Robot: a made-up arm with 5 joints. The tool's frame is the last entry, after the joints.
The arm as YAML. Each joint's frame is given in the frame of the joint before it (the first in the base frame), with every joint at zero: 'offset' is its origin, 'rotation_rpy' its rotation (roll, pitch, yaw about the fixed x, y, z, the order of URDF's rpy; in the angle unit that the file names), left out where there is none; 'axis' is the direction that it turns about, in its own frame. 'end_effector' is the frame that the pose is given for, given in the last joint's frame.
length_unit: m
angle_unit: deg
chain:
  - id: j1
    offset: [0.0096, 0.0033, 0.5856]
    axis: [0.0, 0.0, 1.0]
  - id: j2
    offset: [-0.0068, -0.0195, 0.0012]
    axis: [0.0, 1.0, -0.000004]
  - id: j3
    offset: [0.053, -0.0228, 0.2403]
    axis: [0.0, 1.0, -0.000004]
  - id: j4
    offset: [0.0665, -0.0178, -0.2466]
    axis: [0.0, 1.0, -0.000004]
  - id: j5
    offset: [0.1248, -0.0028, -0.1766]
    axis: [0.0, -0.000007, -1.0]
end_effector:
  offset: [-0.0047, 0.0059, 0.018]
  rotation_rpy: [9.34, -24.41, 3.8]
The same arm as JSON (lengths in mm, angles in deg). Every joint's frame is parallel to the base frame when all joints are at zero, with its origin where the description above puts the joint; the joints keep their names.
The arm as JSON. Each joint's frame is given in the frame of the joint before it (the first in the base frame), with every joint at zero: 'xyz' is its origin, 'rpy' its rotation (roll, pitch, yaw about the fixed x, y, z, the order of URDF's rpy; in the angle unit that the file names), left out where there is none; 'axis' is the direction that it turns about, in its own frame. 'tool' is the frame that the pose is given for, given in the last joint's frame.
{"units": {"length": "mm", "angle": "deg"}, "joints": [{"name": "j1", "type": "revolute", "origin": {"xyz": [9.6, 3.3, 585.6]}, "axis": [0.0, 0.0, 1.0]}, {"name": "j2", "type": "revolute", "origin": {"xyz": [-6.8, -19.5, 1.2]}, "axis": [0.0, 1.0, 0.0]}, {"name": "j3", "type": "revolute", "origin": {"xyz": [53.0, -22.8, 240.3]}, "axis": [0.0, 1.0, 0.0]}, {"name": "j4", "type": "revolute", "origin": {"xyz": [66.5, -17.8, -246.6]}, "axis": [0.0, 1.0, 0.0]}, {"name": "j5", "type": "revolute", "origin": {"xyz": [124.8, -2.8, -176.6]}, "axis": [0.0, 0.0, -1.0]}], "tool": {"origin": {"xyz": [-4.7, 5.9, 18.0], "rpy": [9.34, -24.41, 3.8]}}}
